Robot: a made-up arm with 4 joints.
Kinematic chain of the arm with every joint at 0, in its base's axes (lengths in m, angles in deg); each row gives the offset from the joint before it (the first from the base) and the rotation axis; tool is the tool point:
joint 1: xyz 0 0 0.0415 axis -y
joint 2: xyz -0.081 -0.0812 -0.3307 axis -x
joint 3: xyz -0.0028 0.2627 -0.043 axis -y
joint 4: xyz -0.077 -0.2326 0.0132 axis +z
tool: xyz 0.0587 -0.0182 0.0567
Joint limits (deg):
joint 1: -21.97..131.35
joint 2: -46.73..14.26
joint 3: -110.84..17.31
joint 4: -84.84..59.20
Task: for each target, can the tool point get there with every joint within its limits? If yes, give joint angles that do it. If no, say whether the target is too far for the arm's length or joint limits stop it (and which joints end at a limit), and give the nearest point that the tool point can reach.
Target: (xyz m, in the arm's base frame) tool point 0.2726 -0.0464 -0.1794
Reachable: yes | joints 53.10 -23.81 -94.18 11.31
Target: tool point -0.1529 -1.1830 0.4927
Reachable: no: too far | nearest point 0.2545 -0.1430 0.2272 | short by 1.148 m
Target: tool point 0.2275 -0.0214 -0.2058
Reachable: yes | joints 44.63 -35.03 -100.60 32.19
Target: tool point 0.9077 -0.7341 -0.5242
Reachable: no: too far | nearest point 0.3391 -0.1032 -0.1698 | short by 0.920 m
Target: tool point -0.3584 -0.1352 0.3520
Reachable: no: joint limits stop it (at a limit: joint 1, joint 2, joint 4) | nearest point -0.2432 -0.0982 -0.1579 | short by 0.524 m
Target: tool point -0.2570 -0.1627 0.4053
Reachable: no: joint limits stop it (at a limit: joint 1, joint 2, joint 3, joint 4) | nearest point 0.2221 -0.1063 0.2549 | short by 0.505 m
